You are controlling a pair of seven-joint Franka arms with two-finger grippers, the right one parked.
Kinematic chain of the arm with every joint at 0, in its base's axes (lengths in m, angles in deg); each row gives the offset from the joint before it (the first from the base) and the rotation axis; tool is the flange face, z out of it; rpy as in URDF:
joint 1: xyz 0 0 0.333 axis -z
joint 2: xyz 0 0 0 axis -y
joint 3: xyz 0 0 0.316 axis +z
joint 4: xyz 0.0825 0 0 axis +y
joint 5: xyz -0.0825 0 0.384 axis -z
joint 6: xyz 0 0 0 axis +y
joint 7: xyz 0.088 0 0 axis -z
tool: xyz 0 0 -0.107 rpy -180 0 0
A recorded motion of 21 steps. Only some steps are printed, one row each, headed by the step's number.
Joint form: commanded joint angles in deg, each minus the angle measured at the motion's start. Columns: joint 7, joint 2, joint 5, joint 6, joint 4, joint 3, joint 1.
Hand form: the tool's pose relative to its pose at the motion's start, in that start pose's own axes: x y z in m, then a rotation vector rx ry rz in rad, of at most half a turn. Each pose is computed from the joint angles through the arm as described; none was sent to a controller.
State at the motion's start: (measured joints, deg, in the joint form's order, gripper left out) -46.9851 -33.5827 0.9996 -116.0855 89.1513 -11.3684 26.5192
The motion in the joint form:
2: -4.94 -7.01 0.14 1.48 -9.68 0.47 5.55
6: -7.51 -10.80 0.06 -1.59 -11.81 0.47 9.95
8: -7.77 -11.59 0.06 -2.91 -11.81 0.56 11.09
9: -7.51 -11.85 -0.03 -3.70 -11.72 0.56 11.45
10: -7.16 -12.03 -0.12 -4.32 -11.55 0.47 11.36
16: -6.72 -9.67 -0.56 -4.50 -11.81 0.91 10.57
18: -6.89 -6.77 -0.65 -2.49 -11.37 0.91 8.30
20: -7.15 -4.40 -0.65 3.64 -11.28 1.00 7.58
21: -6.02 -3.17 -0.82 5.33 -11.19 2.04 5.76
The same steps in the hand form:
2: -0.0185 0.0611 0.0157 -0.0139 -0.0002 -0.0101
6: -0.0502 0.1011 0.0481 -0.0274 0.0067 0.0133
8: -0.0591 0.1097 0.0580 -0.0325 0.0109 0.0253
9: -0.0619 0.1128 0.0614 -0.0375 0.0159 0.0361
10: -0.0612 0.1128 0.0639 -0.0416 0.0187 0.0421
16: -0.0512 0.1080 0.0301 -0.0731 0.0613 0.0394
18: -0.0350 0.0889 -0.0033 -0.0791 0.0738 0.0040
20: -0.0379 0.0745 -0.0231 -0.0220 0.0397 -0.0103
21: -0.0162 0.0514 -0.0381 -0.0089 0.0468 -0.0343

